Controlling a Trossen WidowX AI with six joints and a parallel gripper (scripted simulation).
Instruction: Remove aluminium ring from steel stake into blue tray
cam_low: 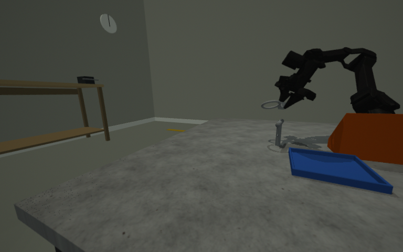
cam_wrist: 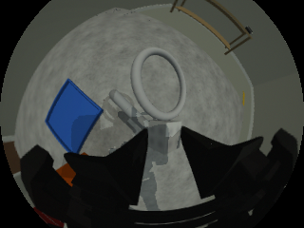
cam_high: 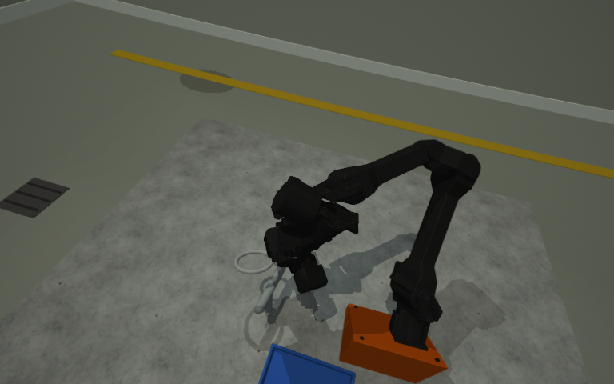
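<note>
Now: the aluminium ring 4 cm ahead of my gripper tip, 2 cm to the left of it and 1 cm above it. From my gripper tip the other things lie so: blue tray (12 cm behind, 23 cm to the left, 16 cm below).
</note>
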